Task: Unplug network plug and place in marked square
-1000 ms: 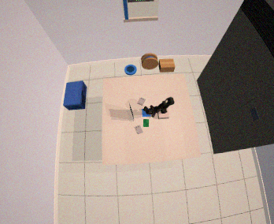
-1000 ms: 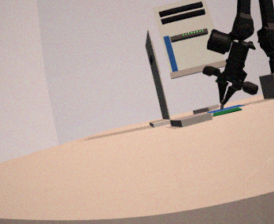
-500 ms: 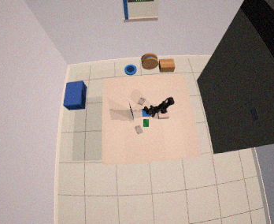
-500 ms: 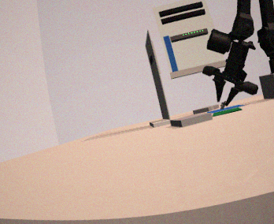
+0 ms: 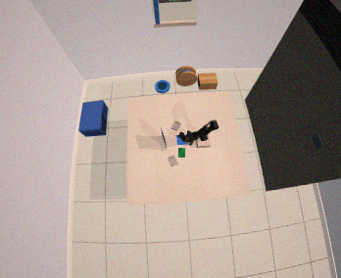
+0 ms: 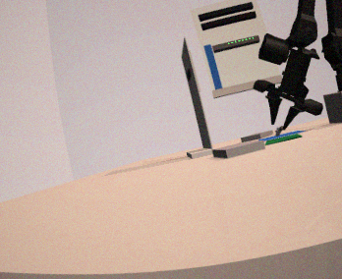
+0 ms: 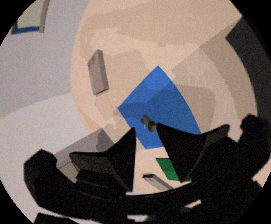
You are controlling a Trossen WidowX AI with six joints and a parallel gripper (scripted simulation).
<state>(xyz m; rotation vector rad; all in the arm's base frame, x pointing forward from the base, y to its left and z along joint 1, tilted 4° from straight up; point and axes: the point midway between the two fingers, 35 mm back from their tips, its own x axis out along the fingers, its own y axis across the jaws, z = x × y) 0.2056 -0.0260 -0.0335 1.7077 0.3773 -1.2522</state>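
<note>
Now: gripper tip 10 mm to the left of the network plug and 10 mm above it. The rest, counted from my gripper tip: upright grey panel: 200 mm ahead, 10 mm to the left, 110 mm above; then blue square mark: 20 mm below; then green patch: 30 mm ahead, 150 mm to the left, 20 mm below.
</note>
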